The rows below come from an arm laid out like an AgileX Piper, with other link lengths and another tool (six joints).
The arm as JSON. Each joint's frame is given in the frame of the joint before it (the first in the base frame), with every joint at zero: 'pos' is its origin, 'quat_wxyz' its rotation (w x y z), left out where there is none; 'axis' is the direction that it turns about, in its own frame. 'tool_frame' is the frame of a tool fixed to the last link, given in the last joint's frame.
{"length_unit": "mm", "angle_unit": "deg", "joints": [
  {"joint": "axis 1", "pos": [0.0, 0.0, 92.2], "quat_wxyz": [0.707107, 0.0, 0.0, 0.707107], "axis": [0.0, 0.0, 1.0]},
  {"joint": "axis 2", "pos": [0.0, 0.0, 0.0], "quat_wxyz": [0.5, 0.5, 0.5, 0.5], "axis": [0.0, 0.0, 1.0]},
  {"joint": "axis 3", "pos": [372.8, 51.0, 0.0], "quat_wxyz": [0.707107, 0.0, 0.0, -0.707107], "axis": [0.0, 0.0, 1.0]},
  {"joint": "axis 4", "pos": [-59.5, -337.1, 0.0], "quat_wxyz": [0.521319, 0.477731, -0.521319, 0.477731], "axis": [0.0, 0.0, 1.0]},
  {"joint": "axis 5", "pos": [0.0, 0.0, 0.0], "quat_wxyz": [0.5, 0.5, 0.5, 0.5], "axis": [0.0, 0.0, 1.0]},
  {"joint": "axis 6", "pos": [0.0, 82.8, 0.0], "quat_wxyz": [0.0, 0.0, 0.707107, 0.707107], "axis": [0.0, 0.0, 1.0]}
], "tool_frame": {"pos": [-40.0, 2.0, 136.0], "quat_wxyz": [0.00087, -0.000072, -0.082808, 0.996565]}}
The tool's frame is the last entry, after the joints.
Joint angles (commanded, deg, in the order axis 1, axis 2, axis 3, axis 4, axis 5, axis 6), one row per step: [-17.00 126.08 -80.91 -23.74 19.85 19.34]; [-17.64 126.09 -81.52 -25.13 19.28 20.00]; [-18.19 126.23 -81.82 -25.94 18.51 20.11]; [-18.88 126.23 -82.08 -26.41 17.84 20.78]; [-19.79 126.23 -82.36 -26.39 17.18 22.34]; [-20.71 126.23 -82.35 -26.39 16.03 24.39]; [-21.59 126.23 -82.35 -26.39 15.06 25.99]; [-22.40 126.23 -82.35 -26.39 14.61 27.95]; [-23.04 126.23 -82.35 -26.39 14.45 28.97]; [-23.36 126.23 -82.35 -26.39 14.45 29.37]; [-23.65 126.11 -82.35 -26.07 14.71 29.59]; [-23.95 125.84 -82.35 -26.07 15.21 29.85]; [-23.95 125.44 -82.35 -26.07 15.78 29.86]
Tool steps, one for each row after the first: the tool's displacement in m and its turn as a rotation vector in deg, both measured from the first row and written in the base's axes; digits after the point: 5 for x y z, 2 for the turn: [0.00285 -0.00925 0.00631 -0.90 -0.99 -0.12]; [0.00456 -0.01595 0.00894 -1.50 -1.71 0.01]; [0.00505 -0.02449 0.01272 -1.63 -2.66 -0.71]; [0.00421 -0.03597 0.01661 -1.00 -4.01 -2.71]; [0.00277 -0.04694 0.01950 -0.05 -5.70 -4.92]; [0.00092 -0.05730 0.02201 0.69 -7.10 -6.77]; [-0.00242 -0.06742 0.02326 1.60 -8.13 -9.02]; [-0.00559 -0.07518 0.02372 2.06 -8.60 -10.43]; [-0.00741 -0.07902 0.02374 2.23 -8.73 -11.07]; [-0.00973 -0.08253 0.02449 2.50 -8.76 -11.85]; [-0.01263 -0.08644 0.02662 2.51 -8.64 -12.53]; [-0.01392 -0.08693 0.03018 2.39 -8.50 -12.73]
